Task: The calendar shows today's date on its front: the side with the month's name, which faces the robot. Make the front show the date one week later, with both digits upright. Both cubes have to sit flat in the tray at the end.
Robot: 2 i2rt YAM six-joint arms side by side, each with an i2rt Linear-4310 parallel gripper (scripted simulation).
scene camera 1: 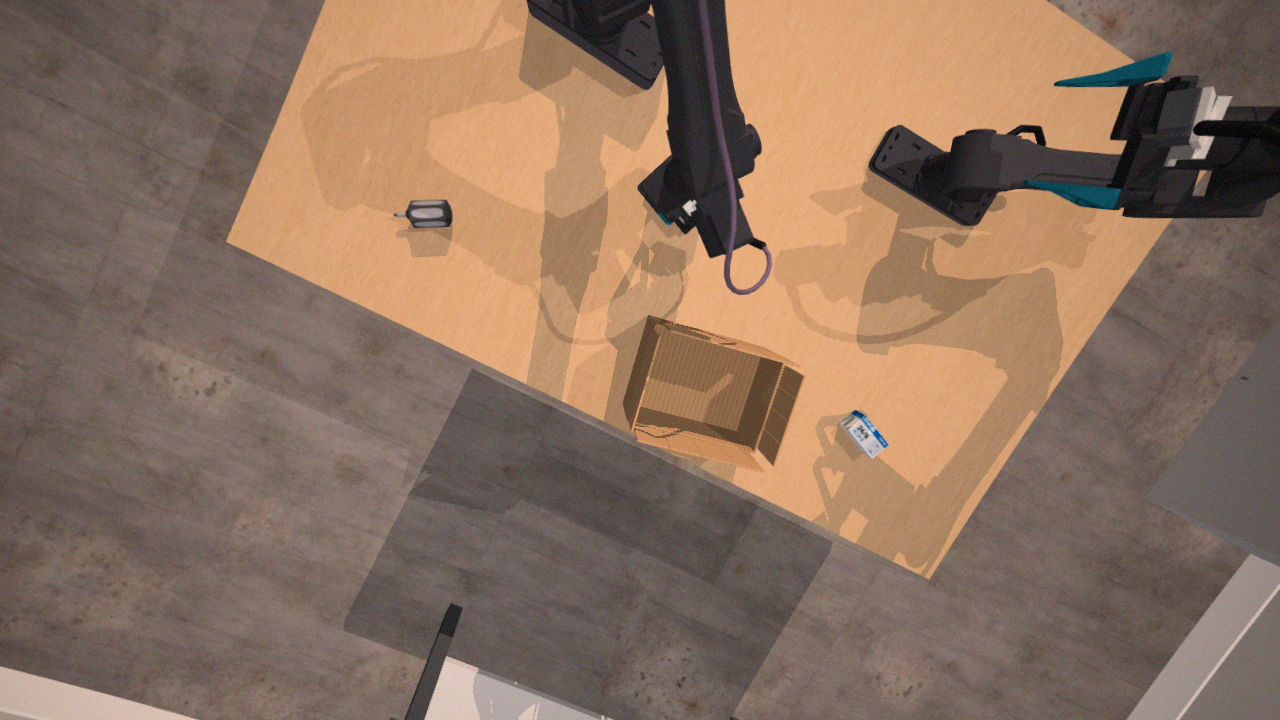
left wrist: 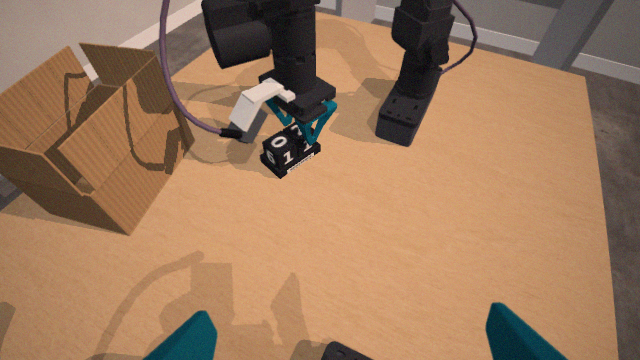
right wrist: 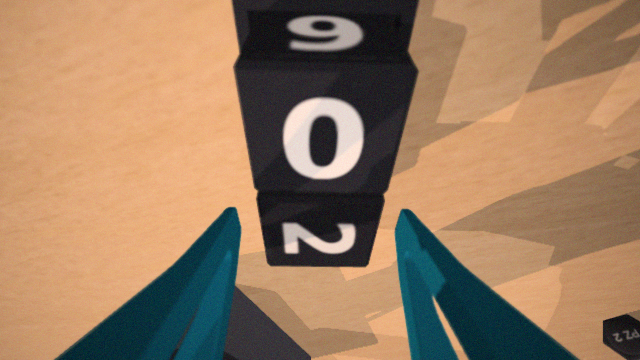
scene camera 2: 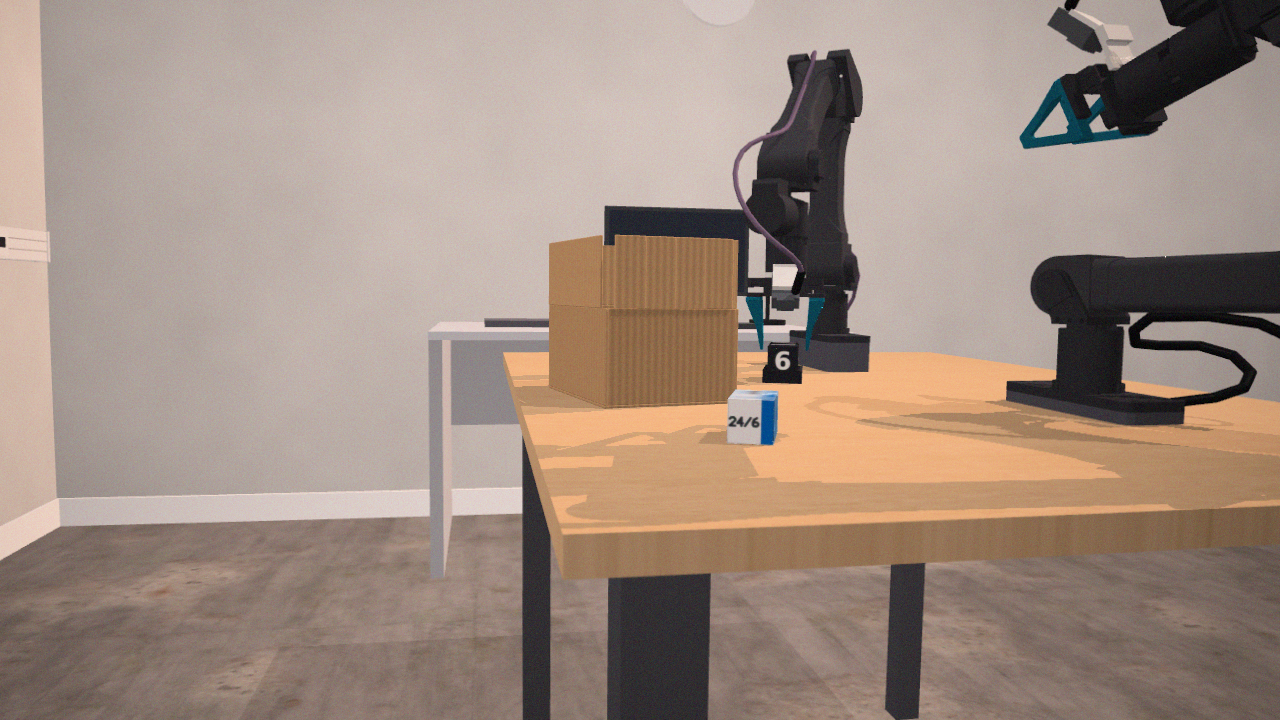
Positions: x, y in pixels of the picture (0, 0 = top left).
Labels:
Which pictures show the cardboard box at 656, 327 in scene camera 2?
Scene camera 1, the left wrist view and scene camera 2 only.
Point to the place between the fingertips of the left gripper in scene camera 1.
1039, 134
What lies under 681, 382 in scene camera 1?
A cardboard box.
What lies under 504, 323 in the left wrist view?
The left gripper.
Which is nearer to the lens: the staples box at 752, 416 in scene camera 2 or the cardboard box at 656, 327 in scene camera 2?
The staples box.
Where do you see a black cube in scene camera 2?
At 780, 356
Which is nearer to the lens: the screwdriver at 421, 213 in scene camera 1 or the staples box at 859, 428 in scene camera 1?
The screwdriver.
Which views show the staples box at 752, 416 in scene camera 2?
Scene camera 1 and scene camera 2 only.

